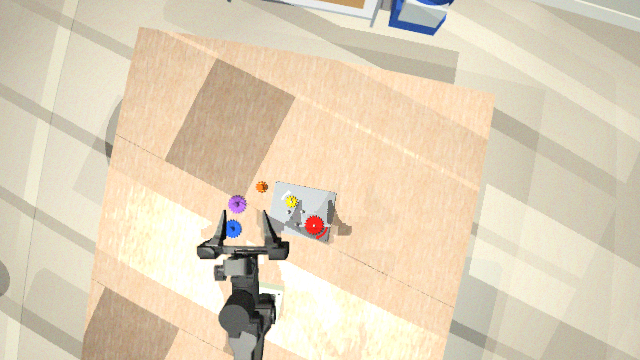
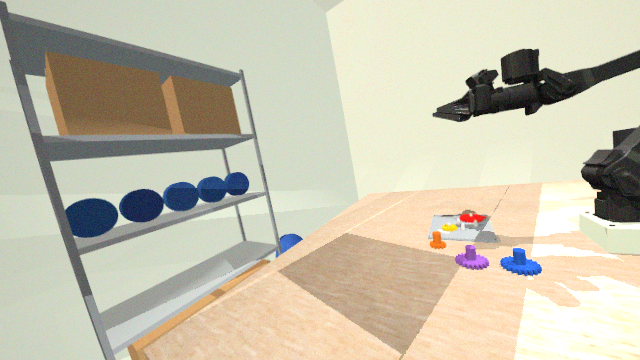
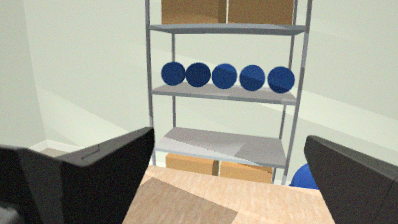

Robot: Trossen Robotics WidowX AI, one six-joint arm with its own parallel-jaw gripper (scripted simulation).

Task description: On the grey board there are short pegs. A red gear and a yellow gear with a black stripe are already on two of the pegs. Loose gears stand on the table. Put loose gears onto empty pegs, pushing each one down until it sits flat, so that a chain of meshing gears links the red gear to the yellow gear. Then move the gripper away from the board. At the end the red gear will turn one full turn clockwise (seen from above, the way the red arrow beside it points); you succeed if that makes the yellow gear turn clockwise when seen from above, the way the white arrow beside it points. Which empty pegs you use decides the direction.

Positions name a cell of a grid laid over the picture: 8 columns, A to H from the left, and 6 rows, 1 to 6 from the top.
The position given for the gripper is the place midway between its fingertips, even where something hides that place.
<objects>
gripper: image 1 D4; image 2 F2; image 3 E4
</objects>
